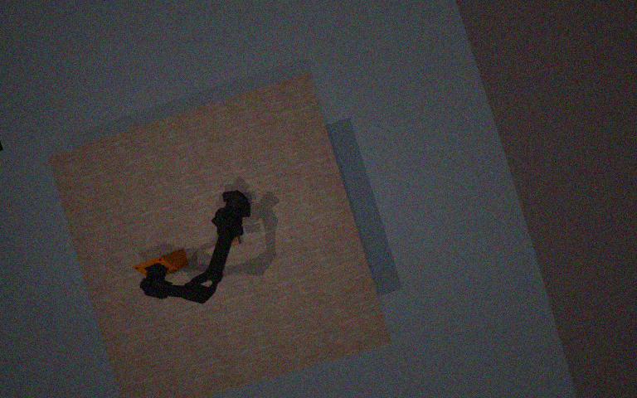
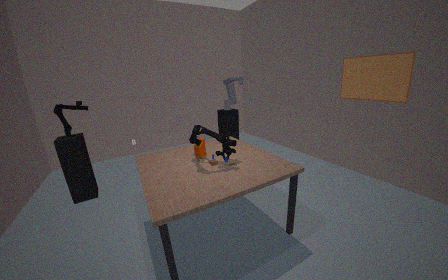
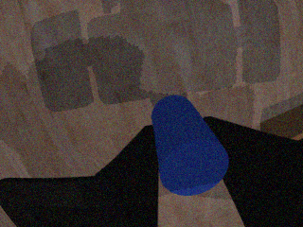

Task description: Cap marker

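My gripper tip is 10 cm to the left of the holder block, 8 cm past it and 2 cm above it. From my gripper tip the other things lie so: blue cap 1 cm above.
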